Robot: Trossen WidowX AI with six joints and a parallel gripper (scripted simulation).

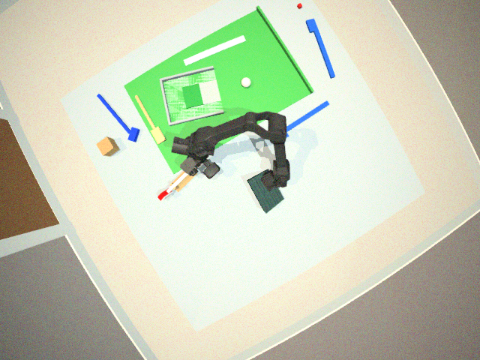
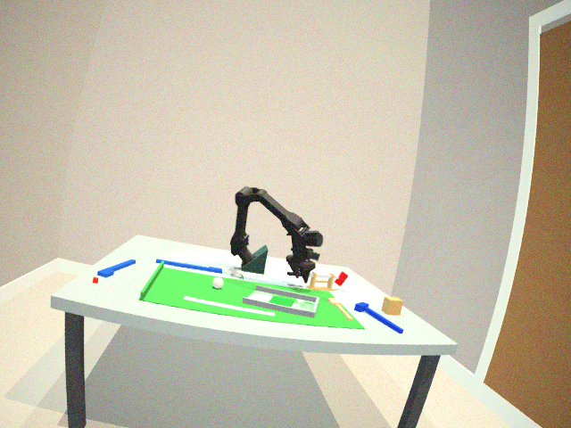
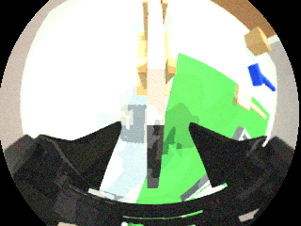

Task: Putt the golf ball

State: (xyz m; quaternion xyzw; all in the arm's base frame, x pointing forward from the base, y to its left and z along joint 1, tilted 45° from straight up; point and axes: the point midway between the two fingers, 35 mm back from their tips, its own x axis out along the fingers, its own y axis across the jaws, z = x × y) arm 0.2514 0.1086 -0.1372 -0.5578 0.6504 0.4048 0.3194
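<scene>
My gripper tip is now 8 cm to the right of the red putter, 2 cm below it and 2 cm past it. Also, from my gripper tip: tan wooden stand 10 cm to the left, 1 cm behind; then green mat 27 cm to the right, 22 cm ahead, 3 cm below; then white golf ball 38 cm to the right, 15 cm ahead, 1 cm below.
</scene>
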